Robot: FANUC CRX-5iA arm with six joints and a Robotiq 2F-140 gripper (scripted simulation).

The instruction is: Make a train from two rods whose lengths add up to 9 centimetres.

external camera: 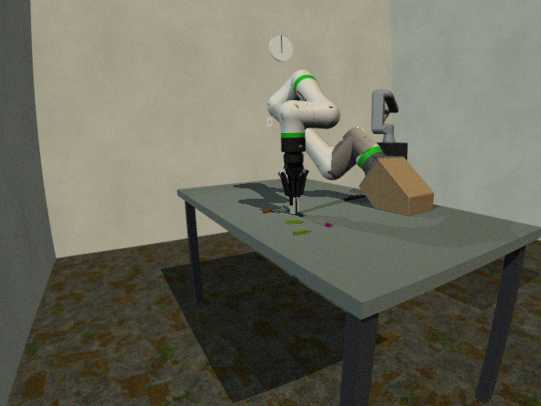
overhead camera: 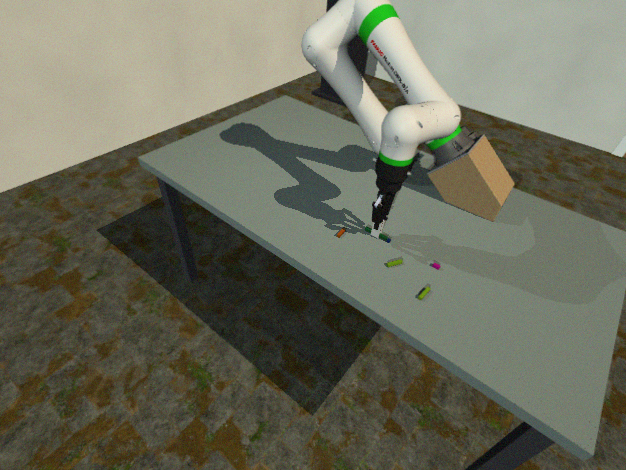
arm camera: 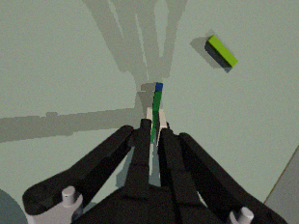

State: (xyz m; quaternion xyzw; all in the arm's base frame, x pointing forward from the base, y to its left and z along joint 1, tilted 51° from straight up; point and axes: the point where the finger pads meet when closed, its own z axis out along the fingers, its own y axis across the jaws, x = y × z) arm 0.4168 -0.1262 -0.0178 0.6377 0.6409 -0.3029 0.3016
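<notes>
Right now the green rod is 3 cm below my hand. The rest, counted from my hand: orange rod (7 cm ahead, 9 cm to the right, 3 cm below); then magenta rod (1 cm ahead, 21 cm to the left, 3 cm below); then blue rod (5 cm to the left, 3 cm below).
</notes>
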